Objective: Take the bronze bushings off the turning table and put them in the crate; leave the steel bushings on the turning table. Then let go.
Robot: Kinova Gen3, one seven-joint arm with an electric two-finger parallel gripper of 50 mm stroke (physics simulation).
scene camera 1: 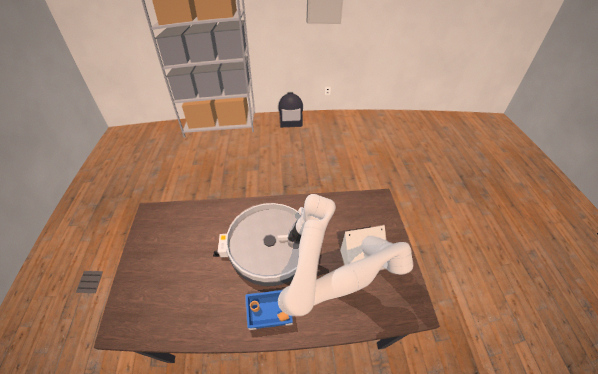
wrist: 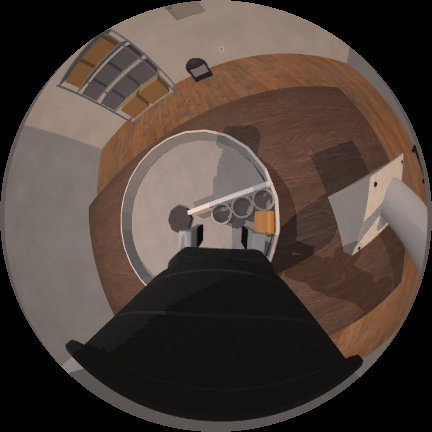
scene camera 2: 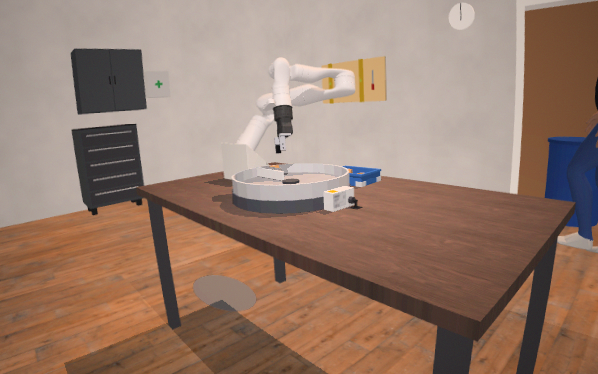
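Where they show: gripper, fingertip midpoint: [scene camera 1: 294,239] [wrist: 221,233] [scene camera 2: 280,151]; arm's base, origin of the base link: [scene camera 1: 370,245] [wrist: 389,197] [scene camera 2: 242,153].
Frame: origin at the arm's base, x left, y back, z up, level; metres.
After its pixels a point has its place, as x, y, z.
The turning table [scene camera 1: 255,255] @[-0.080, -0.534, -0.066] [scene camera 2: 280,192] @[-0.321, -0.579, -0.053] [wrist: 160,180] @[-0.271, -0.484, -0.066] is a round grey disc with a raised rim. In the wrist view, three grey steel bushings [wrist: 222,213] [wrist: 242,206] [wrist: 263,199] stand in a row along the white bar, and a bronze bushing [wrist: 264,222] @[-0.072, -0.289, -0.028] lies on its side beside them near the rim. It partly shows in scene camera 2 as an orange piece [scene camera 2: 274,166] @[-0.076, -0.298, -0.030]. My gripper [scene camera 2: 280,149] @[-0.081, -0.345, 0.032] [wrist: 221,233] @[-0.081, -0.345, 0.032] is open and empty, above the turning table. The blue crate [scene camera 1: 270,302] @[0.144, -0.494, -0.114] [scene camera 2: 367,176] @[0.154, -0.594, -0.084] holds two bronze bushings, one upright [scene camera 1: 254,306] @[0.149, -0.574, -0.105], one on its side [scene camera 1: 283,316] @[0.226, -0.446, -0.077].
A white bar [scene camera 1: 282,238] @[-0.139, -0.394, -0.043] [scene camera 2: 270,174] @[-0.142, -0.344, -0.048] [wrist: 230,198] @[-0.133, -0.327, -0.031] runs from the dark hub [scene camera 1: 269,240] @[-0.147, -0.458, -0.058] [scene camera 2: 290,181] @[-0.166, -0.472, -0.058] [wrist: 180,218] @[-0.148, -0.452, -0.058] to the rim. A white box [scene camera 1: 222,245] @[-0.157, -0.692, -0.062] [scene camera 2: 339,198] @[-0.196, -0.709, -0.082] sits against the turning table. The arm covers its right part in scene camera 1.
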